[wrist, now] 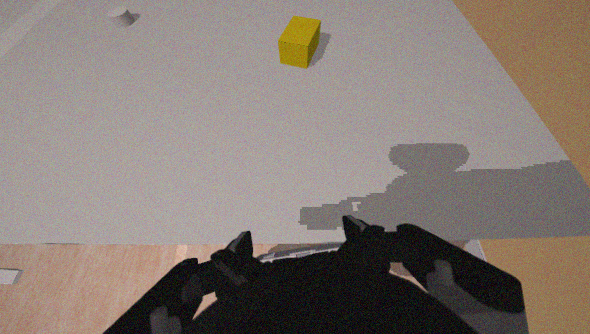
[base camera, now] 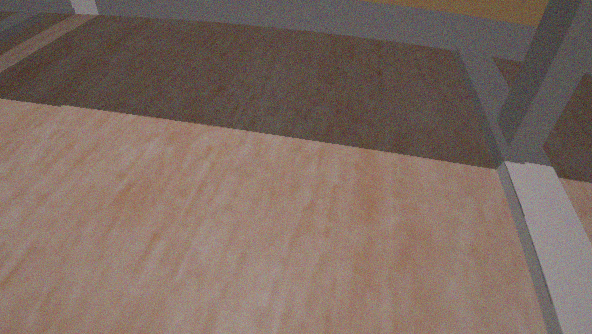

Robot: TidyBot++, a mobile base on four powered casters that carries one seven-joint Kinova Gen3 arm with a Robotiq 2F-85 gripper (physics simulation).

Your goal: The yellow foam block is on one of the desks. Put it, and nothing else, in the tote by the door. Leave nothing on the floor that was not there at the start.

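Places are measured from the arm's base along level axes (x right, y back, z down), in centimetres.
Pixels of known places: gripper, between the fingertips: (wrist: 298, 233).
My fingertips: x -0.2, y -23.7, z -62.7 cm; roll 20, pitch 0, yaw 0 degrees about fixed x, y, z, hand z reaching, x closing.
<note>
Ahead of a thing's pixels: the offset from my fingertips to its top centre. "spot": to the spot under its first point. Level surfaces: height alone.
The yellow foam block {dz +2.8, dx +6.1, dy -36.8 cm} (wrist: 299, 42) lies on the grey-white desk top {dz +7.3 cm} (wrist: 175, 125) in the wrist view, above the middle of the picture and right of centre. My gripper (wrist: 298, 233) is open and empty, with its two black fingers apart at the bottom of the wrist view, near the desk's near edge. The block is well beyond the fingertips, apart from them. The gripper and the block do not show in the base camera view. The tote does not show in either view.
A small grey-white object {dz +4.9, dx -38.7, dy -59.4 cm} (wrist: 123, 17) stands on the desk, left of the block. The arm's shadow falls across the desk's right part. In the base camera view a desk leg {spot: dz +89.1, dx +31.4, dy -29.6 cm} (base camera: 537, 85) meets a pale floor-level bar (base camera: 555, 230) at the right, on wood-patterned floor {dz +102.3 cm} (base camera: 250, 225).
</note>
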